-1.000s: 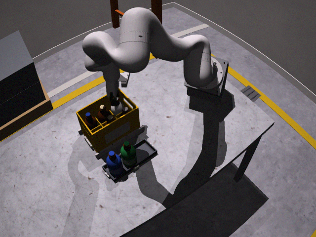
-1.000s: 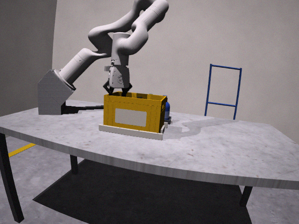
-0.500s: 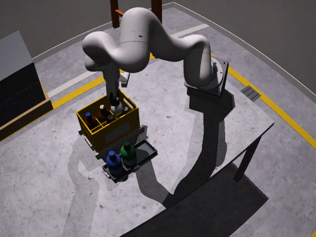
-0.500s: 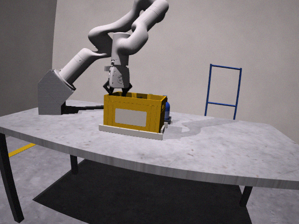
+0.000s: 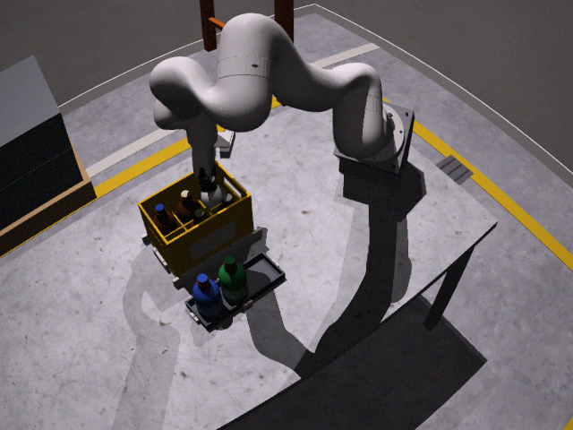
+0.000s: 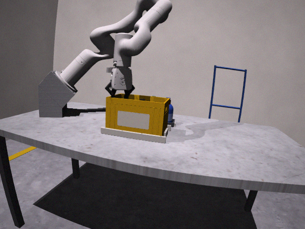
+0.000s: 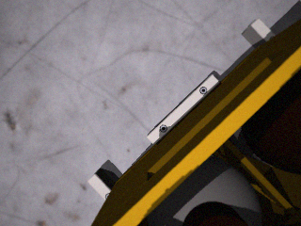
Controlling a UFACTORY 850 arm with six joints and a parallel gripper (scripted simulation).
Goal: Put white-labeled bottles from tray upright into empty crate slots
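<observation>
Now: the white-labeled bottle 70 mm below my hand. The rest, counted from my hand: crate (80 mm ahead, 60 mm to the left, 80 mm below); green bottle (70 mm ahead, 280 mm to the left, 80 mm below); blue bottle (150 mm ahead, 300 mm to the left, 80 mm below).
</observation>
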